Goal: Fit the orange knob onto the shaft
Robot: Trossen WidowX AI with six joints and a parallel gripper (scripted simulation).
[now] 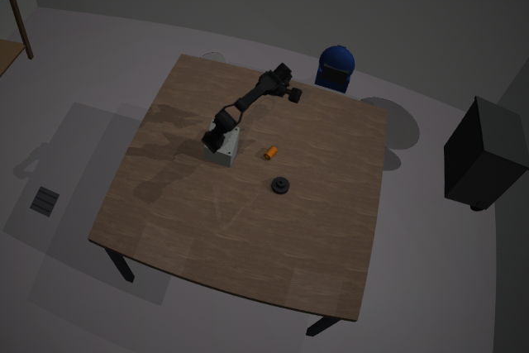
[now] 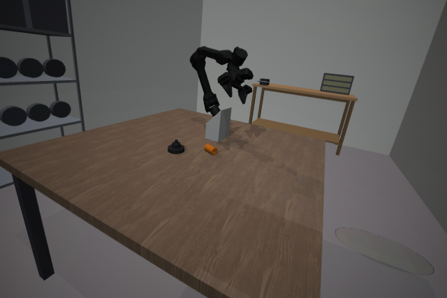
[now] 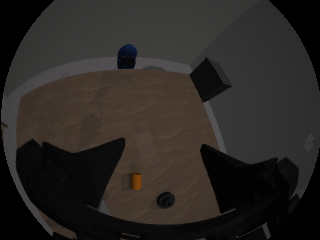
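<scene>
Now: gripper tip 280 mm above the orange knob, 130 mm to the left of it and 10 mm past it. Also, from my gripper tip: shaft pedestal (280 mm to the right, 270 mm below, 90 mm ahead).
</scene>
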